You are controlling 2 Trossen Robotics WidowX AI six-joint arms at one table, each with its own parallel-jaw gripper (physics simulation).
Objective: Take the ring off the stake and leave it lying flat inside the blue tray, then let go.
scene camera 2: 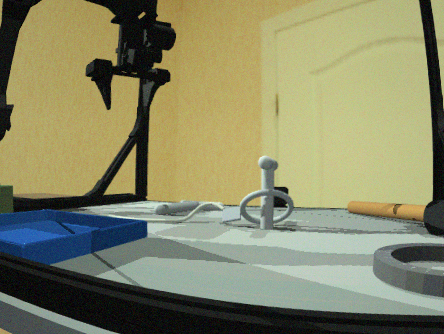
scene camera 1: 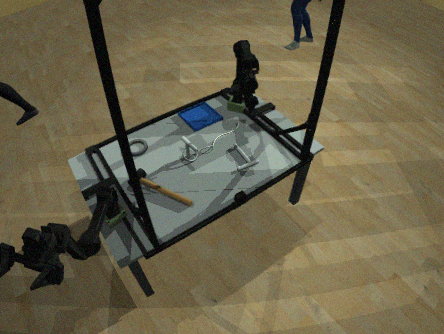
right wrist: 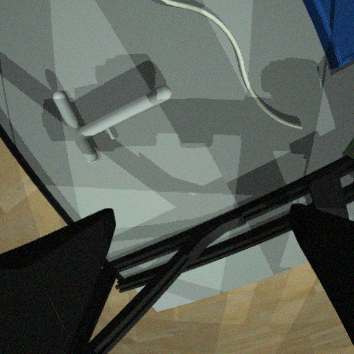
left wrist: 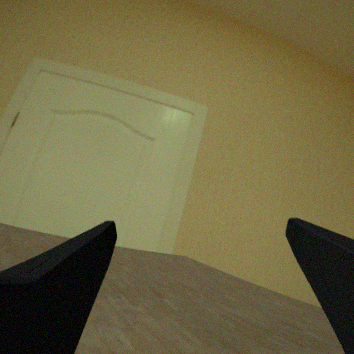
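Seen in the pictures: left gripper, between the fingertips: (scene camera 1: 13,283) (left wrist: 201,228); right gripper, between the fingertips: (scene camera 2: 128,111) (scene camera 1: 248,107) (right wrist: 201,214); left arm's base, origin of its link: (scene camera 1: 112,211); right arm's base, origin of its link: (scene camera 1: 237,99).
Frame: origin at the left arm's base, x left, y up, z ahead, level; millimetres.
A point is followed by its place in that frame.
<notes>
A thin pale ring (scene camera 2: 242,206) @[x 72, y -4, z 530 mm] hangs tilted around the light grey upright stake (scene camera 1: 187,141) @[x 61, y 73, z 490 mm] (scene camera 2: 267,180) @[x 77, y 37, z 492 mm], low on its post, near the table's middle. The blue tray (scene camera 1: 200,116) @[x 277, y -32, z 744 mm] (scene camera 2: 120,235) @[x 250, y -28, z 642 mm] (right wrist: 331,32) @[x 195, y -33, z 786 mm] lies near the table's far edge in scene camera 1; no ring shows in it. My right gripper (scene camera 2: 126,107) @[x -39, y 181, z 801 mm] (right wrist: 201,214) @[x -39, y 181, z 801 mm] is open and empty, held above the table's right end, away from the stake. My left gripper (left wrist: 201,228) @[x -407, y 491, z -372 mm] is open and empty, facing the wall and door, away from the table; its fingers cannot be made out in scene camera 1.
A thick grey ring (scene camera 1: 137,153) @[x 256, y -24, z 296 mm] (scene camera 2: 382,270) @[x 322, y -30, z 378 mm], a hammer (scene camera 1: 167,192) @[x -72, y -8, z 261 mm] (scene camera 2: 385,209) @[x -42, y -17, z 271 mm], a grey T-shaped piece (scene camera 1: 242,154) @[x -117, y -22, z 697 mm] (right wrist: 125,112) @[x -100, y -19, z 710 mm] and a white cable (scene camera 1: 220,138) @[x 71, y -35, z 701 mm] (right wrist: 235,45) @[x 73, y -33, z 729 mm] lie on the table. Black frame posts (scene camera 1: 112,100) @[x -272, y 706, z 56 mm] (scene camera 1: 326,75) @[x -364, y 489, z 909 mm] rise at the table's ends.
</notes>
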